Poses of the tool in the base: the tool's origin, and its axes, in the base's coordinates. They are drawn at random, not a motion.
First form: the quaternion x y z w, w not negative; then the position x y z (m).
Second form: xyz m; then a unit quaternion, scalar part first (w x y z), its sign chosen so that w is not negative. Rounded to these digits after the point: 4 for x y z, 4 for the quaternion.
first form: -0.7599, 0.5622, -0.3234, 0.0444, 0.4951, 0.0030, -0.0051
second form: 0.4951, 0.0030, -0.0051, 0.0444, -0.7599, 0.5622, -0.3234
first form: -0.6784, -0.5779, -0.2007, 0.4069, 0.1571, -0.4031, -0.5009
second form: 0.1571, -0.4031, -0.5009, 0.4069, -0.6784, -0.5779, -0.2007
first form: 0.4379, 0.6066, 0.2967, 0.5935, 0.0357, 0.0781, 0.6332
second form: 0.0357, 0.0781, 0.6332, 0.5935, 0.4379, 0.6066, 0.2967
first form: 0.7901, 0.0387, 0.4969, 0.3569, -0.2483, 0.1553, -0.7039
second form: -0.2483, 0.1553, -0.7039, 0.3569, 0.7901, 0.0387, 0.4969
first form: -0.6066, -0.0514, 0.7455, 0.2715, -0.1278, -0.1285, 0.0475
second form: -0.1278, -0.1285, 0.0475, 0.2715, -0.6066, -0.0514, 0.7455
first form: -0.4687, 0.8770, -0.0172, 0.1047, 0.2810, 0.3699, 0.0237
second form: 0.2810, 0.3699, 0.0237, 0.1047, -0.4687, 0.8770, -0.0172
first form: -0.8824, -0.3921, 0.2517, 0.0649, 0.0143, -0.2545, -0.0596
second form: 0.0143, -0.2545, -0.0596, 0.0649, -0.8824, -0.3921, 0.2517
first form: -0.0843, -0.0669, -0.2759, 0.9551, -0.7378, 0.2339, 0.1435
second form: -0.7378, 0.2339, 0.1435, 0.9551, -0.0843, -0.0669, -0.2759
